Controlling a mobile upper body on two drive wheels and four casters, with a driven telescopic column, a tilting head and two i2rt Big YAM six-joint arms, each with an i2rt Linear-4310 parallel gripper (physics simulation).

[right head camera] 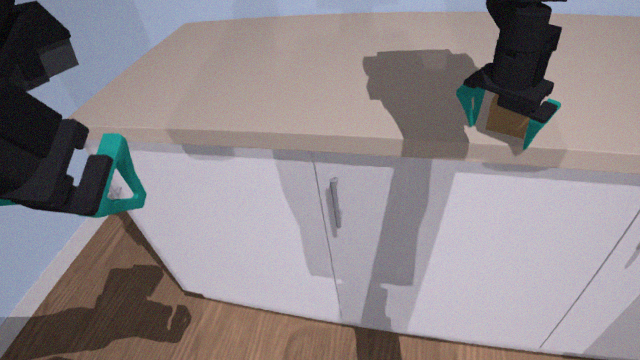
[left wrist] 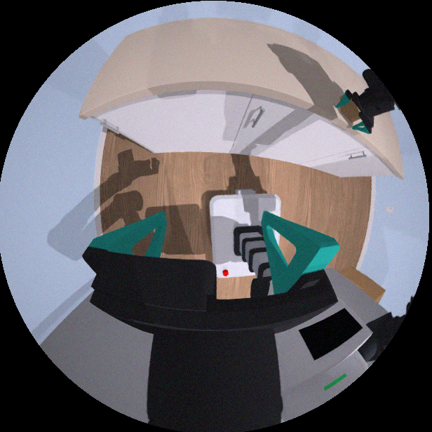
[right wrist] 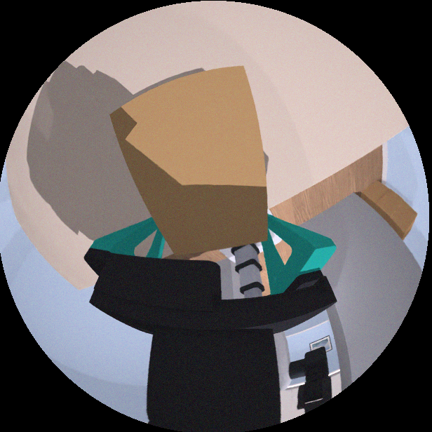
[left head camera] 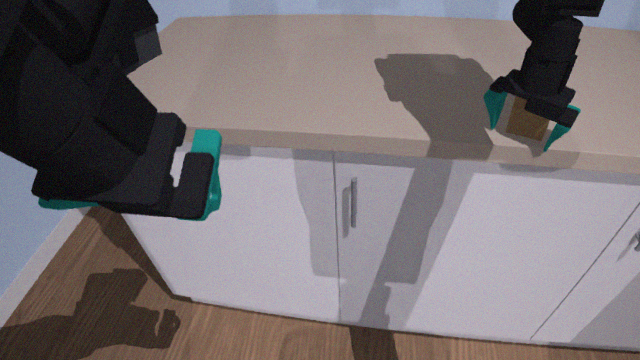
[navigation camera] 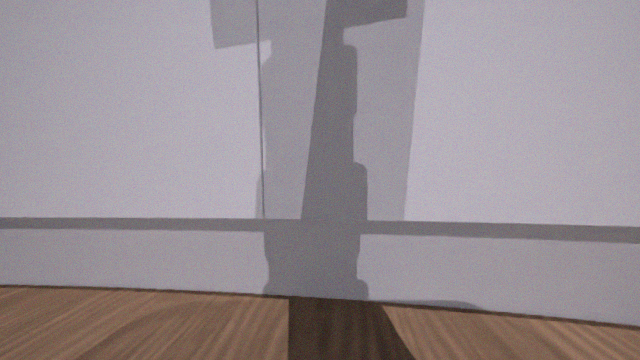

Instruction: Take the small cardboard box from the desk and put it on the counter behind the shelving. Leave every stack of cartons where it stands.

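Observation:
The small cardboard box is at the beige counter, near its front edge, at the right in both head views. My right gripper is open around the box, with a gap beside it at the fingers. The box's underside is hidden, so its contact with the counter is unclear. My left gripper is open and empty, out in front of the counter at the left.
White cabinet doors with a grey handle form the counter's front. The robot's white base stands on the wood floor before them. A brown block-shaped thing shows beyond the robot's grey body.

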